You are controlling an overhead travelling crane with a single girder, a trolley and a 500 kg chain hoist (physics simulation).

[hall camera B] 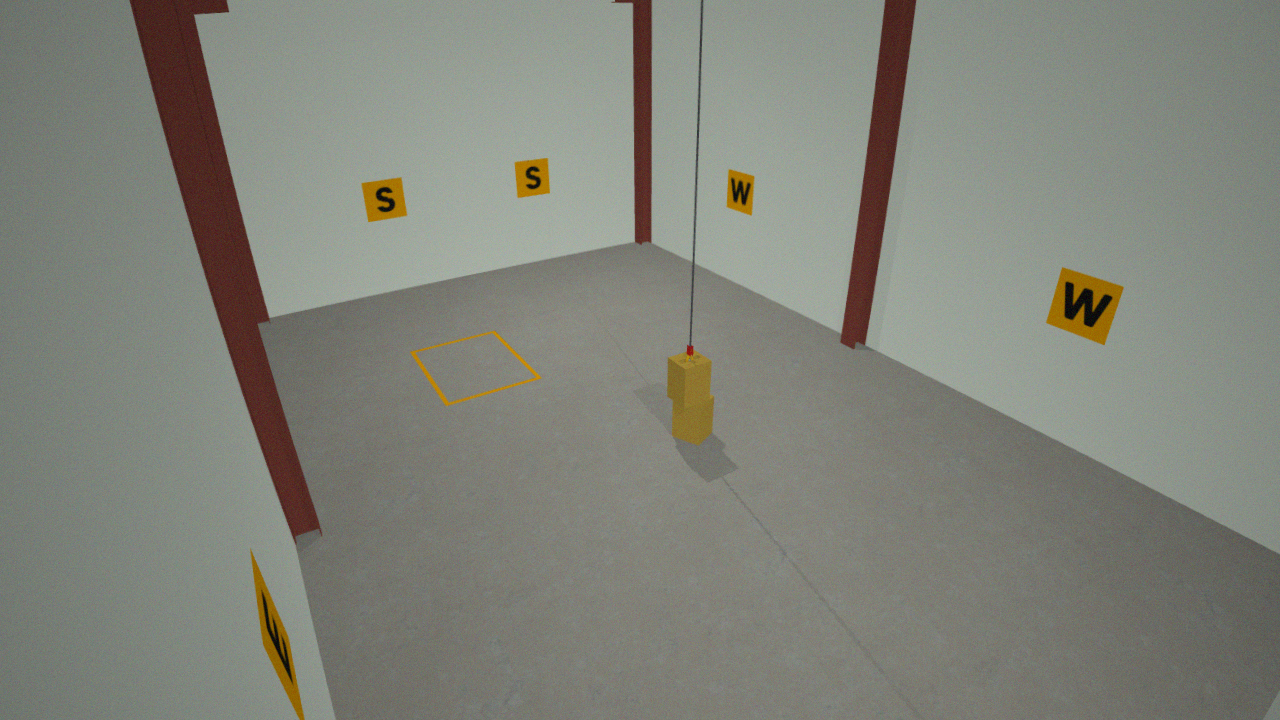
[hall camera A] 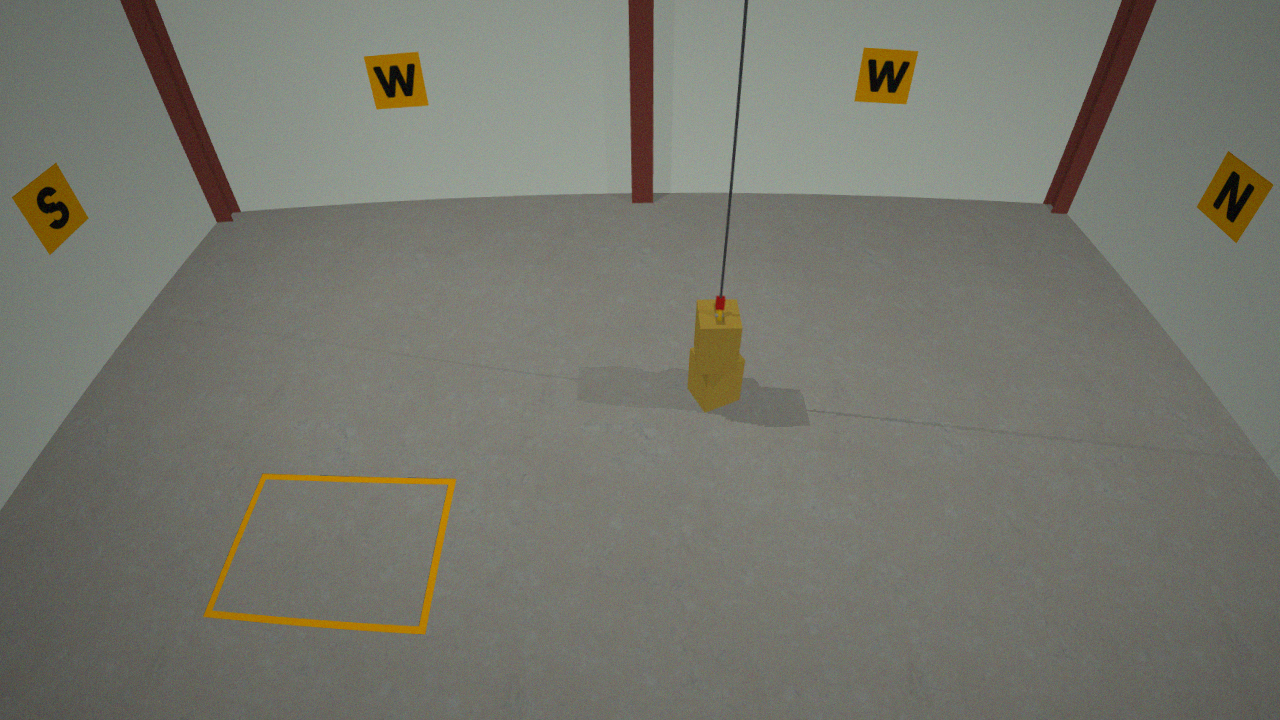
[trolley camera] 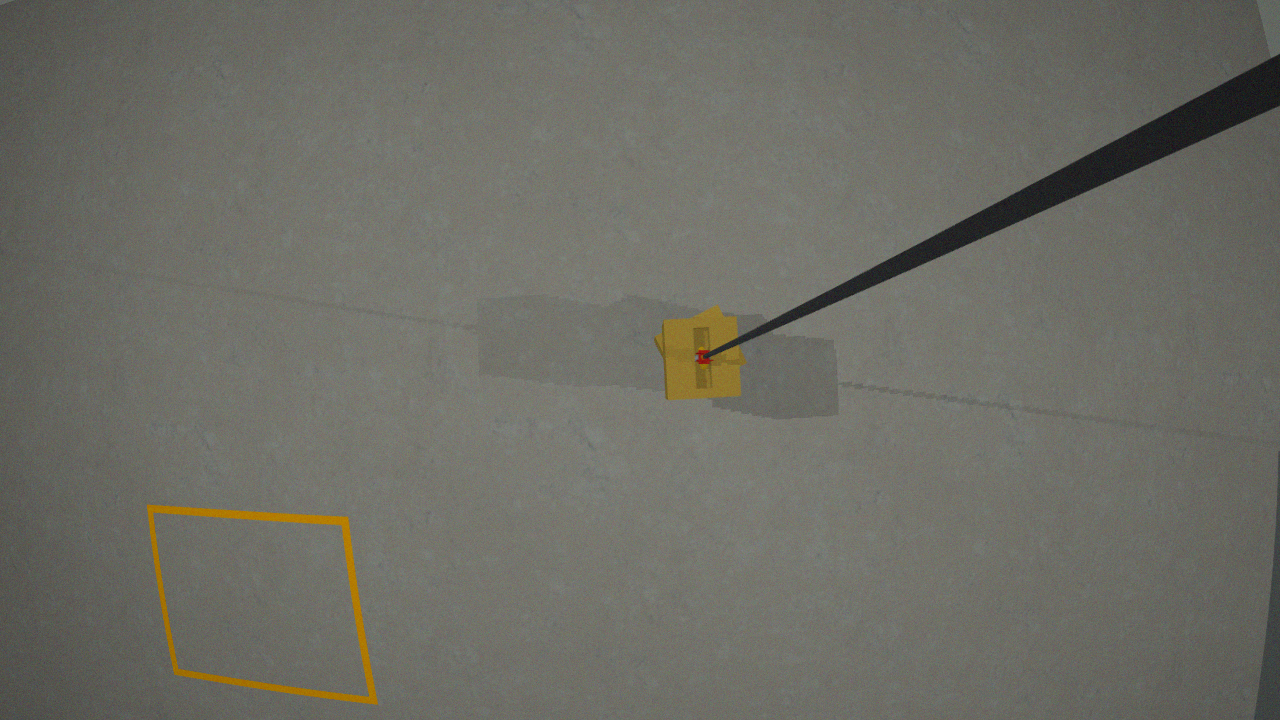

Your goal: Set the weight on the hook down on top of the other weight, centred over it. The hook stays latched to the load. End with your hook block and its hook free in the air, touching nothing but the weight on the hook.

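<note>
My hook block (hall camera A: pixel 719 302) (hall camera B: pixel 689 350) (trolley camera: pixel 703 357), small and red, hangs on the chain with its hook latched to the top of the upper yellow weight (hall camera A: pixel 718 343) (hall camera B: pixel 698 383) (trolley camera: pixel 680 380). This weight is upright, directly above the lower yellow weight (hall camera A: pixel 716 394) (hall camera B: pixel 693 425) (trolley camera: pixel 714 312), which stands on the floor and is turned relative to it. No gap shows between them; whether they touch I cannot tell. In the trolley camera, corners of the lower weight peek out at the top, left and right; its near corner is hidden.
A yellow-orange outlined square (hall camera A: pixel 358 479) (hall camera B: pixel 492 392) (trolley camera: pixel 247 514) is marked on the floor, well apart from the weights. The chain (hall camera A: pixel 733 161) (hall camera B: pixel 695 179) (trolley camera: pixel 984 219) runs upward. Walls and red columns (hall camera A: pixel 641 107) (hall camera B: pixel 877 179) stand around the floor.
</note>
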